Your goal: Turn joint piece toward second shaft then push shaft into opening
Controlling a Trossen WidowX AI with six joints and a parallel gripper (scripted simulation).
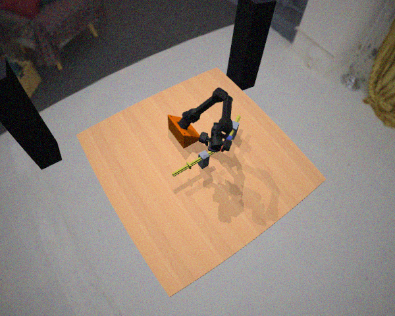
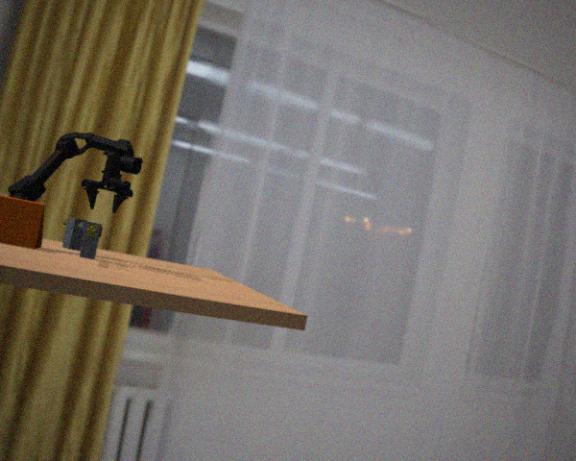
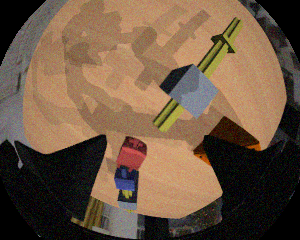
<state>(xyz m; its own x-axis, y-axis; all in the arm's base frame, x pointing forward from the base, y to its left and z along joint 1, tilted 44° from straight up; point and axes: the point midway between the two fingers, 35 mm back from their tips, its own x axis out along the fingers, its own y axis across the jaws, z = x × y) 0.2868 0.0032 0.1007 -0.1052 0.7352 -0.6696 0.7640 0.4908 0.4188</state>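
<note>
My gripper tip is now 20 mm past the red square joint piece, 80 mm to the right of it and 70 mm above it.
</note>
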